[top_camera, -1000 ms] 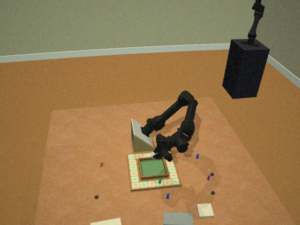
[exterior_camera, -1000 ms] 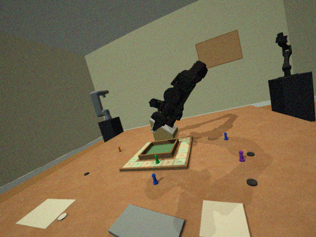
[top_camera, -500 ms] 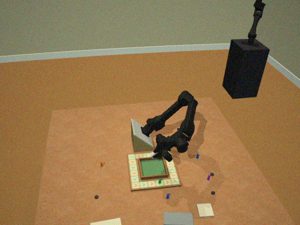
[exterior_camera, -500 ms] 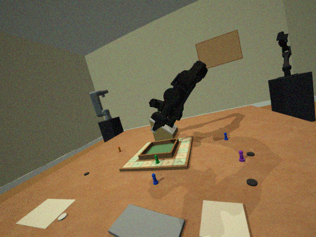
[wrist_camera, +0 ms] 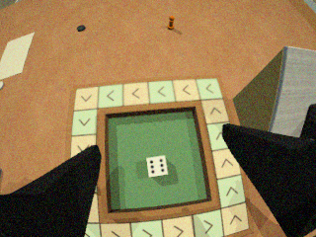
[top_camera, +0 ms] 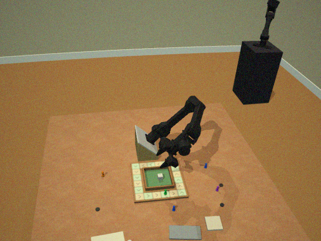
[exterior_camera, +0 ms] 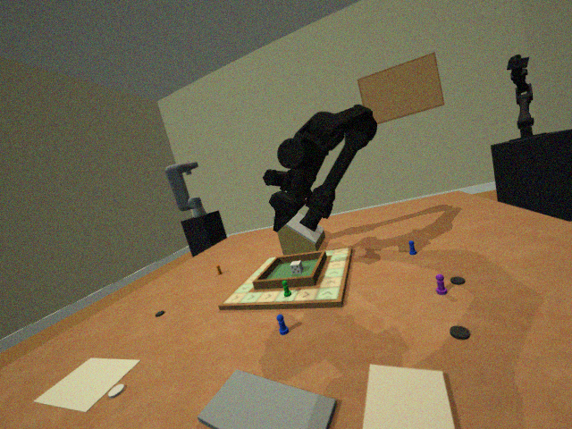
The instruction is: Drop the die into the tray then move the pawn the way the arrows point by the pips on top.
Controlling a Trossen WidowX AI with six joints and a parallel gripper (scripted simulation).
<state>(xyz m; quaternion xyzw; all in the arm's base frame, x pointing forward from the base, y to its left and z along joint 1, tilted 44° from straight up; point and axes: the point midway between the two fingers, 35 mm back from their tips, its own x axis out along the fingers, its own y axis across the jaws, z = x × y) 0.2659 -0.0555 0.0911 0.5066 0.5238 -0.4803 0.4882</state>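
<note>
My gripper tip is now 11 cm short of the green pawn, 2 cm to the right of it and 12 cm above it. Also, from my gripper tip: orange pawn 8 cm behind, 30 cm to the right, 13 cm below; green tray 14 cm below; white die 1 cm to the left, 12 cm below.
</note>
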